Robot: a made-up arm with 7 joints. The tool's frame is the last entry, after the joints. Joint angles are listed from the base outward. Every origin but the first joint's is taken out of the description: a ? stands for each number. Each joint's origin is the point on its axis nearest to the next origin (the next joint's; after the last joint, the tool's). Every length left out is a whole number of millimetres.
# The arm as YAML. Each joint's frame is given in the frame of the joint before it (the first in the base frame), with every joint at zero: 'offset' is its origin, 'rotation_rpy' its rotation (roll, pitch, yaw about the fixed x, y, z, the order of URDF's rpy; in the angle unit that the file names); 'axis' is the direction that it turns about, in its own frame. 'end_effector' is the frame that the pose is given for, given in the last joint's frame.
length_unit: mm
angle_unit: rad
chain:
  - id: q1
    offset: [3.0, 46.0, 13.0]
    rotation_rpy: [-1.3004, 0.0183, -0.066]
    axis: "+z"
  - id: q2
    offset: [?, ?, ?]
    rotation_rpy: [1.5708, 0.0, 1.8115]
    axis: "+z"
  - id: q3
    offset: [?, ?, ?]
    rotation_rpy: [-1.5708, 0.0, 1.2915]
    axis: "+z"
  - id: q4
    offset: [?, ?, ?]
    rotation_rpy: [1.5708, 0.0, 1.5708]
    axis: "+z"
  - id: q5
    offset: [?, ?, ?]
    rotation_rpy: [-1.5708, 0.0, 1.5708]
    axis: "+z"
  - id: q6
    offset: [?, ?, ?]
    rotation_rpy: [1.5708, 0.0, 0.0]
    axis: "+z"
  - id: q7
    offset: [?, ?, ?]
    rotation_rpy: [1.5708, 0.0, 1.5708]
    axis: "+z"
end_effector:
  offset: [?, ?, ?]
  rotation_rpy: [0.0, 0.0, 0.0]
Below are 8 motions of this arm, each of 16 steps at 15 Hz.
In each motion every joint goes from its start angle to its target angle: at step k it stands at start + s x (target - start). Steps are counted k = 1, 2, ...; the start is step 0. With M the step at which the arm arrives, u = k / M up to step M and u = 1 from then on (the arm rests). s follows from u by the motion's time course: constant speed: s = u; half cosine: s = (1 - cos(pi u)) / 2; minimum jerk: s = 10 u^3 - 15 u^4 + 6 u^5.
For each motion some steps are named. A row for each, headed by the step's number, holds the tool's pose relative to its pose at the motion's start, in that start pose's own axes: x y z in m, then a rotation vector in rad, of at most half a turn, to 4 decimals.
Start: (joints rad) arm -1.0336 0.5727 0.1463 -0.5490 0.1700 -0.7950 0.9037
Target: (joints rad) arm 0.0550 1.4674 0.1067 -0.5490 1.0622 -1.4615 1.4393
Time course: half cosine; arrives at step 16
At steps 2, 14, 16:
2: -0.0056 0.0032 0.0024 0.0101 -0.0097 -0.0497
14: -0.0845 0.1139 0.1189 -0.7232 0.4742 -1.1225
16: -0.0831 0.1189 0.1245 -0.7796 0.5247 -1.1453

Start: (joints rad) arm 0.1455 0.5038 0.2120 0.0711 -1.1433 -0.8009 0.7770
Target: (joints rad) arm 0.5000 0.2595 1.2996 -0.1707 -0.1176 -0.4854 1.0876
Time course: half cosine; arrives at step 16
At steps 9, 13, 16:
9: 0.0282 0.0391 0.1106 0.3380 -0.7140 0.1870
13: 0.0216 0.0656 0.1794 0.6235 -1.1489 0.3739
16: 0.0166 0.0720 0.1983 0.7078 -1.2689 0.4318

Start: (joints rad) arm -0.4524 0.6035 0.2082 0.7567 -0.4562 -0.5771 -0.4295
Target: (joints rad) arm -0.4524 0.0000 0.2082 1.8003 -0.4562 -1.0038 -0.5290
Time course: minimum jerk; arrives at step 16
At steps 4, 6, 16:
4: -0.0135 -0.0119 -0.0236 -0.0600 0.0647 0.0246
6: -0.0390 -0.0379 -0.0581 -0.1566 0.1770 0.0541
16: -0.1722 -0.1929 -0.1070 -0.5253 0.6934 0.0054

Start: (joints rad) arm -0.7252 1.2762 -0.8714 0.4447 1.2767 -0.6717 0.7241
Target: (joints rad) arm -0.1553 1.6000 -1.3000 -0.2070 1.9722 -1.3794 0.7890
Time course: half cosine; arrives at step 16
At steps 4, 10, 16:
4: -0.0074 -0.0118 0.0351 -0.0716 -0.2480 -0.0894
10: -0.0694 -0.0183 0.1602 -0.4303 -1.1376 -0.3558
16: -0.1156 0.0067 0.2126 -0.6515 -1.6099 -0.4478

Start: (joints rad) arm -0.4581 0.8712 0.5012 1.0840 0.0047 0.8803 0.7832
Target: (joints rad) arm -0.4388 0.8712 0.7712 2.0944 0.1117 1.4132 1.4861
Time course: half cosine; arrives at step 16
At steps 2, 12, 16:
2: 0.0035 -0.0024 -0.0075 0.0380 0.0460 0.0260
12: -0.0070 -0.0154 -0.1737 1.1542 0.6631 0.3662
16: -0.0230 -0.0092 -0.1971 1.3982 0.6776 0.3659

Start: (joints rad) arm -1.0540 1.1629 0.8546 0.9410 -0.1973 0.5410 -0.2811
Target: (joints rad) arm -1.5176 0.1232 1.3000 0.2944 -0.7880 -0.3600 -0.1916
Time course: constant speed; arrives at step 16
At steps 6, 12, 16:
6: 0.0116 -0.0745 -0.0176 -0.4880 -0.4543 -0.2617
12: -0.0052 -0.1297 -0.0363 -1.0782 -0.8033 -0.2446
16: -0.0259 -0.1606 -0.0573 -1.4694 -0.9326 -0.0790

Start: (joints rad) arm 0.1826 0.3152 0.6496 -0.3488 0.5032 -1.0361 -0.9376
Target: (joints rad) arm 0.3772 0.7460 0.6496 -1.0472 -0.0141 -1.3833 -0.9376
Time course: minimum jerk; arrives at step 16
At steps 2, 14, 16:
2: -0.0008 0.0021 0.0013 0.0162 -0.0087 0.0032
14: -0.0391 0.0723 0.1140 0.8420 -0.8418 0.1011
16: -0.0399 0.0726 0.1159 0.8517 -0.8602 0.1022

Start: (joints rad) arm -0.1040 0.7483 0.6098 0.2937 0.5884 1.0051 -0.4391
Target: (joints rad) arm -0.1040 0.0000 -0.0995 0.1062 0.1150 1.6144 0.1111
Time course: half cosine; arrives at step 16
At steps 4, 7, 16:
4: 0.0018 -0.0476 -0.0049 0.0195 0.0614 -0.0933
7: -0.0136 -0.1299 -0.0155 0.0876 0.1681 -0.2630
16: -0.1338 -0.2779 -0.0430 0.4291 0.3175 -0.6676

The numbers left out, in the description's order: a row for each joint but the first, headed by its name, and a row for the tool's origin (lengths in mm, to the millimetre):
q2: -5.0 16.0 0.0
q3: 159.0 -42.0 0.0
q4: 2.0 -19.0 0.0
q5: -150.0 -11.0 0.0
q6: 0.0 0.0 0.0
q7: 1.0 55.0 0.0
tool: 0.0 0.0 0.0

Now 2 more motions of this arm.
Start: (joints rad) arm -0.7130 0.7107 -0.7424 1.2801 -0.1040 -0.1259 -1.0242
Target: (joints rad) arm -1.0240 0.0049 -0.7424 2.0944 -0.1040 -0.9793 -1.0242
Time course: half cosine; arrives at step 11
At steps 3, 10, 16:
3: 0.0187 -0.0071 0.0216 0.0824 -0.0970 -0.0407
10: 0.0677 -0.0803 0.1302 0.5245 -0.4863 -0.2469
16: 0.0680 -0.0829 0.1326 0.5367 -0.4946 -0.2525

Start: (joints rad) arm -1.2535 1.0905 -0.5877 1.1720 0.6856 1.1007 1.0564
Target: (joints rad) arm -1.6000 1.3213 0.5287 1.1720 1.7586 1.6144 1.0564
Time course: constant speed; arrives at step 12
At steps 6, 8, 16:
6: 0.0785 -0.0018 -0.0691 0.3245 0.5175 0.0507
8: 0.0926 -0.0040 -0.0971 0.4535 0.6798 0.0310
16: 0.1025 -0.0098 -0.1520 0.7340 0.9688 -0.0640

